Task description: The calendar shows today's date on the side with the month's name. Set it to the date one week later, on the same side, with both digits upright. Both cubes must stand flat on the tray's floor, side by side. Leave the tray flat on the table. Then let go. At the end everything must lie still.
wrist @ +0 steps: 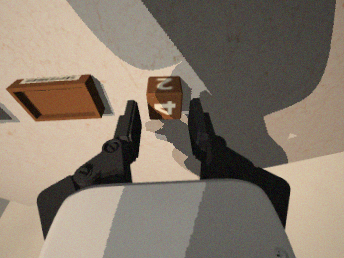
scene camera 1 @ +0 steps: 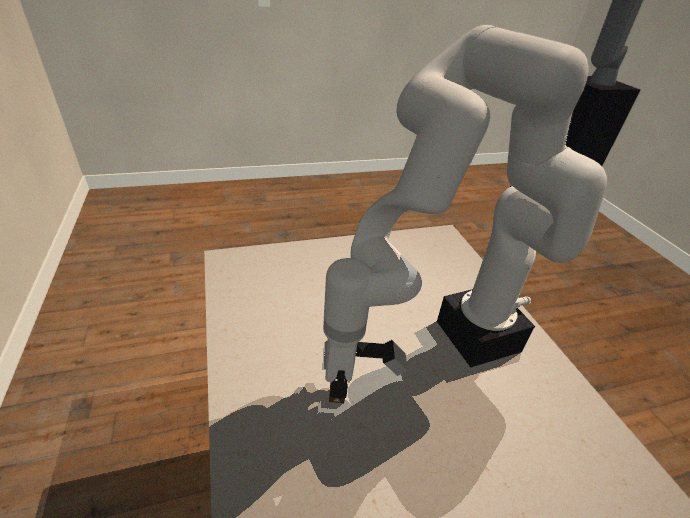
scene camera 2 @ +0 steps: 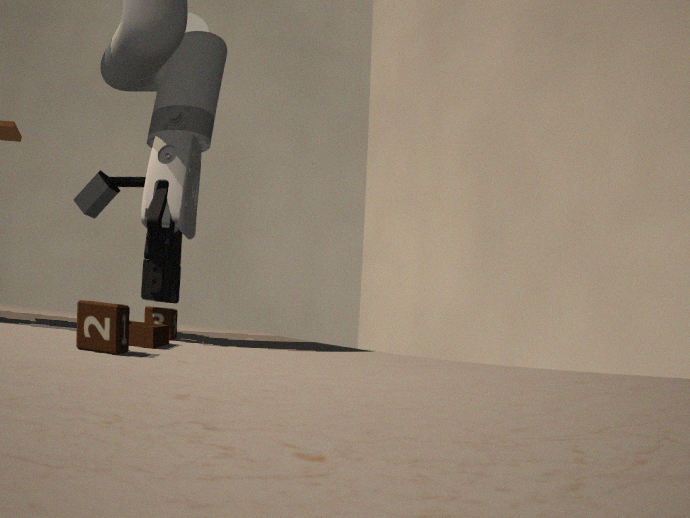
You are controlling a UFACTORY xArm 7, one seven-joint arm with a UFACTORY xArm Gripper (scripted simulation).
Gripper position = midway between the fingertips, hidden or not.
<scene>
In view: my gripper (scene camera 2: 160, 301), a brown cube (wrist: 164, 94), a brown cube (scene camera 2: 102, 327) and a brown calendar tray (scene camera 2: 147, 335).
The brown calendar tray shows as well in the wrist view (wrist: 73, 97). My gripper also shows in the wrist view (wrist: 164, 111) and in scene camera 1 (scene camera 1: 338, 385).
</scene>
